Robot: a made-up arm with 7 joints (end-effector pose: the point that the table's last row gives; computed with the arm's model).
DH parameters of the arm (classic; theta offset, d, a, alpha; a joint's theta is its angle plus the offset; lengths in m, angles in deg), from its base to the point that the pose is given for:
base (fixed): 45.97 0 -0.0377 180
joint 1: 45.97 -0.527 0.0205 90
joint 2: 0 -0.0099 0.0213 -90
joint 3: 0 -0.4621 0.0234 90
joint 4: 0 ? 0.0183 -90
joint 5: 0 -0.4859 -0.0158 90
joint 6: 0 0.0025 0.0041 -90
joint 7: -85.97 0 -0.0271 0
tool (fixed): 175.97 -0.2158 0 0
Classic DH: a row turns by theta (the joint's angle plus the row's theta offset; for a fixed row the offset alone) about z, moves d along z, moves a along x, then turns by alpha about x.
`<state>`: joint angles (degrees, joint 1 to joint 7).
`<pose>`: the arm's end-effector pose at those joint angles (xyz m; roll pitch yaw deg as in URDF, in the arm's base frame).
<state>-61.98 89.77 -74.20 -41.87 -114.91 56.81 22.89</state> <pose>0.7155 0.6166 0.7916 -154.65 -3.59 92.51</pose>
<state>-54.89 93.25 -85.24 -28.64 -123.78 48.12 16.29</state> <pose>0.8200 0.6329 0.6287 -132.71 -16.50 103.60</pose>
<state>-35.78 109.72 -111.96 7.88 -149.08 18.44 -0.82</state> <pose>0.8565 0.6797 0.2195 -37.41 -72.67 63.24</pose>
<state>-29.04 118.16 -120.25 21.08 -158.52 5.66 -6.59</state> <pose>0.8115 0.6853 0.1528 48.08 -62.80 -9.17</pose>
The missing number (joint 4, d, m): 0.0239
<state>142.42 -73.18 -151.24 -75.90 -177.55 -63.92 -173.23</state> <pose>0.3315 0.5449 1.2058 124.42 -32.84 -68.48</pose>
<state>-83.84 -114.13 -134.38 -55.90 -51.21 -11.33 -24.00</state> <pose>0.2572 -1.0026 0.5634 123.00 28.38 -132.47</pose>
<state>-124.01 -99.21 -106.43 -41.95 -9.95 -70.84 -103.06</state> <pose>0.8151 -0.3862 0.5720 119.35 16.72 -26.48</pose>
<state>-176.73 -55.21 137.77 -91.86 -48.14 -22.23 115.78</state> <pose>-0.0379 -0.4938 1.1236 124.02 64.49 176.29</pose>
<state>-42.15 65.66 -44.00 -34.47 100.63 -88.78 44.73</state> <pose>0.4700 0.4617 1.1668 -126.28 11.20 -136.87</pose>
